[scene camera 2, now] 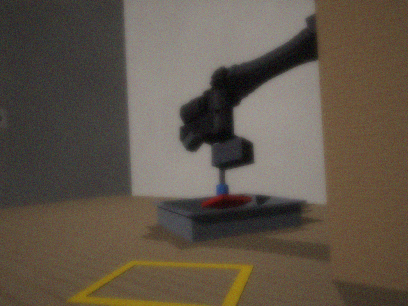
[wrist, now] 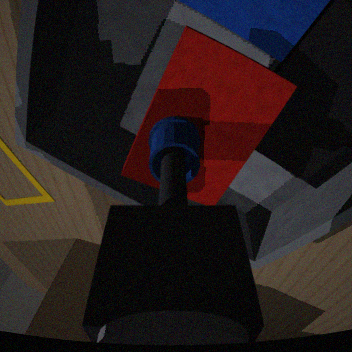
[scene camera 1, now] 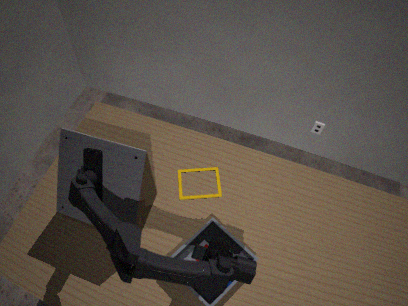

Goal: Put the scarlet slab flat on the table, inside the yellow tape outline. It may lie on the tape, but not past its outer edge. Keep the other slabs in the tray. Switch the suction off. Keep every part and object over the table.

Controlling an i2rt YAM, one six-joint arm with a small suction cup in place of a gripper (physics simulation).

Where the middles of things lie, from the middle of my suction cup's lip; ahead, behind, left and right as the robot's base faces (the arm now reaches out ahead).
Labels:
The scarlet slab (wrist: 232, 100) lies 10 mm to the right of my suction cup and 20 mm below it. The rest, counted from my suction cup: grey tray (scene camera 2: 187, 218) (10 mm ahead, 20 mm to the right, 40 mm below); then black slab (wrist: 302, 138) (90 mm to the right, 60 mm below).

